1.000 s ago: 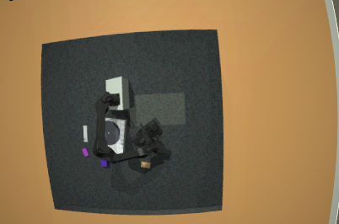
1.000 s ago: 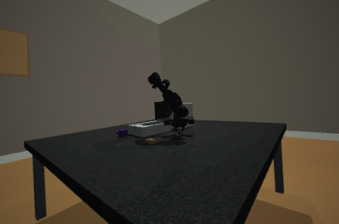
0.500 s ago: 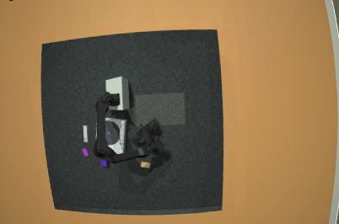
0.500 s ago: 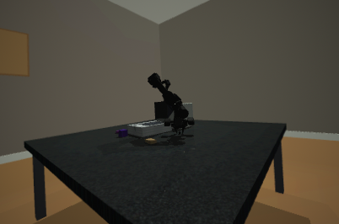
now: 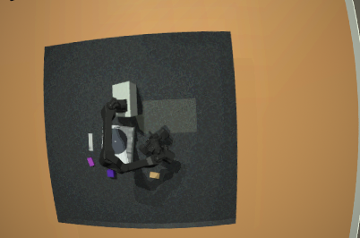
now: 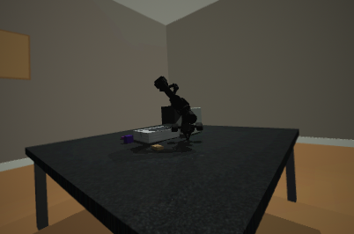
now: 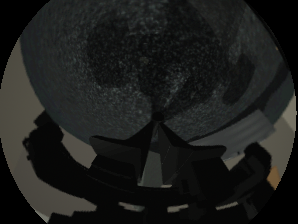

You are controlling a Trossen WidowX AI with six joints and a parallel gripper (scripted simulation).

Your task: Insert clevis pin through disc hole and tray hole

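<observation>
Right now the grey aluminium disc is 10 mm ahead of my gripper tip, 220 mm to the right of it and 50 mm above it. Also, from my gripper tip: steel clevis pin (right at my gripper tip); rimmed steel tray (50 mm ahead, 220 mm to the right, 40 mm above); purple cube (220 mm ahead, 300 mm to the right, 20 mm above).
</observation>
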